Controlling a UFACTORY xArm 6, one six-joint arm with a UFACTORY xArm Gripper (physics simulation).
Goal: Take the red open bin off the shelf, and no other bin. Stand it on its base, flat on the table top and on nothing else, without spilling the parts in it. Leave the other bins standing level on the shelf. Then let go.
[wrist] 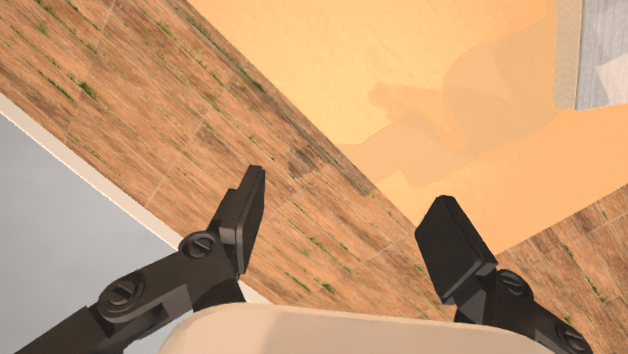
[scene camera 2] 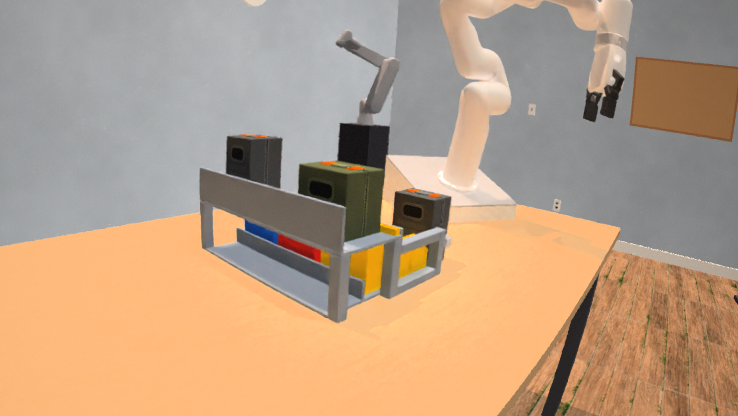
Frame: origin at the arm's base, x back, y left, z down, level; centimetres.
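Seen in the pictures: gripper, fingertip midpoint: [wrist: 346, 202] [scene camera 2: 597, 118]; arm's base, link origin: [scene camera 2: 456, 182].
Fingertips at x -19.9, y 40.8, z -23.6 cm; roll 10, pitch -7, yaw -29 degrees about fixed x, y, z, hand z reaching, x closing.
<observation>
Offsets run from my fingertips to a thing's top centre. "pt": to the spot under its first point.
The red bin @[dz +24.1, dx -37.6, dy -41.7 cm] [scene camera 2: 299, 247] shows in part in the scene view, low behind the grey front bar of the shelf @[pt dz +19.5, dx -55.3, dy -39.5 cm] [scene camera 2: 268, 209], between a blue bin @[dz +24.1, dx -36.6, dy -52.9 cm] [scene camera 2: 261, 232] and a yellow bin @[dz +24.1, dx -38.6, dy -30.6 cm] [scene camera 2: 373, 268]. Its parts and most of its body are hidden. Another yellow bin @[pt dz +29.2, dx -34.9, dy -25.2 cm] [scene camera 2: 413, 261] shows at the shelf's right side. My gripper [scene camera 2: 599, 114] [wrist: 346, 202] is open and empty, high up at the right of the scene view and far from the shelf. The bins do not show in the wrist view.
A green case @[dz +12.5, dx -48.5, dy -31.4 cm] [scene camera 2: 356, 206] stands tall at the shelf, with a dark case @[dz +10.0, dx -45.9, dy -54.4 cm] [scene camera 2: 254, 160] at its back left and a brown-grey case @[dz +19.0, dx -25.3, dy -29.4 cm] [scene camera 2: 421, 211] at its right. My arm's base block [scene camera 2: 483, 213] stands behind. The table edge [scene camera 2: 568, 310] runs along the right.
</observation>
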